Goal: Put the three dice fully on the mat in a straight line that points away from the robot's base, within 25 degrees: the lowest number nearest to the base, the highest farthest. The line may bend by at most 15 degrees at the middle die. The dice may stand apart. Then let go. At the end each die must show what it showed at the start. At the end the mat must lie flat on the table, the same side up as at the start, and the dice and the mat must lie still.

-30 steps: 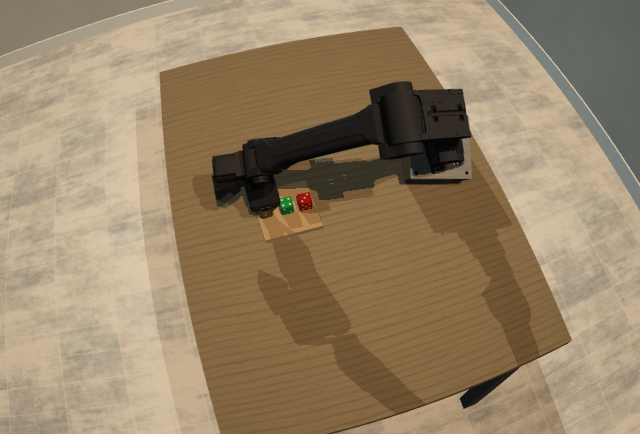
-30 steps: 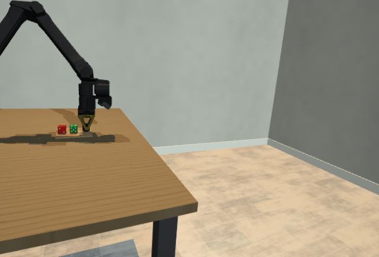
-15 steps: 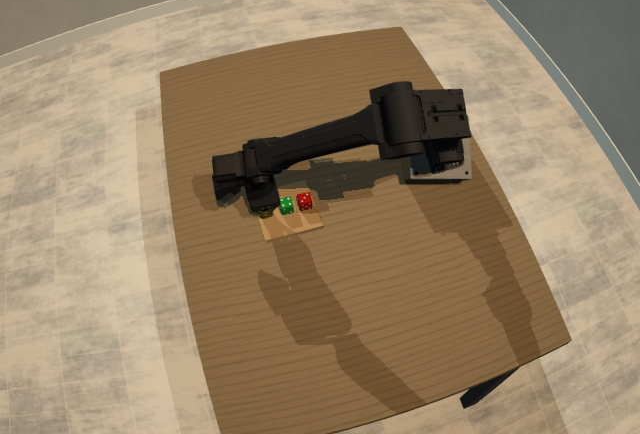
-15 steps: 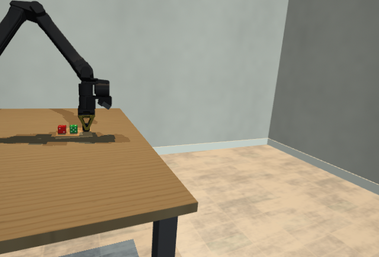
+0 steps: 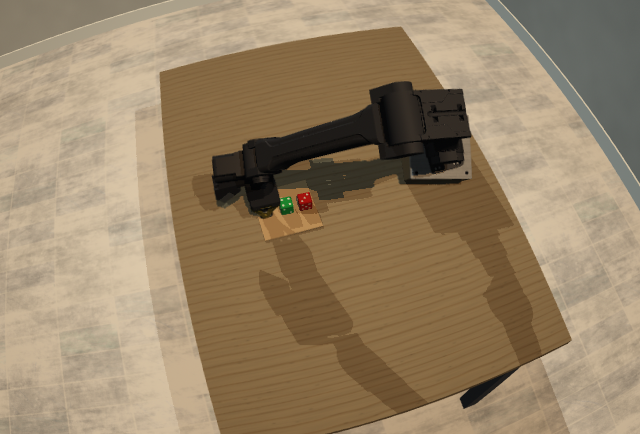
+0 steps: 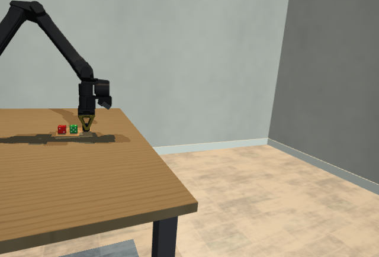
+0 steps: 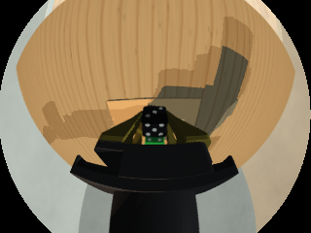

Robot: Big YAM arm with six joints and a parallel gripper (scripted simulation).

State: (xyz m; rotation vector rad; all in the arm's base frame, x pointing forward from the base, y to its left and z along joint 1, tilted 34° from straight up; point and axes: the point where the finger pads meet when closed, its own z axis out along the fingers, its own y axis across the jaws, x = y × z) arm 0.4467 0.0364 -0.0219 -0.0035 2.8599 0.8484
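Right now the black die is right at my hand. The rest, counted from my hand: tan mat (5 cm behind, 2 cm below); green die (5 cm behind); red die (10 cm behind).
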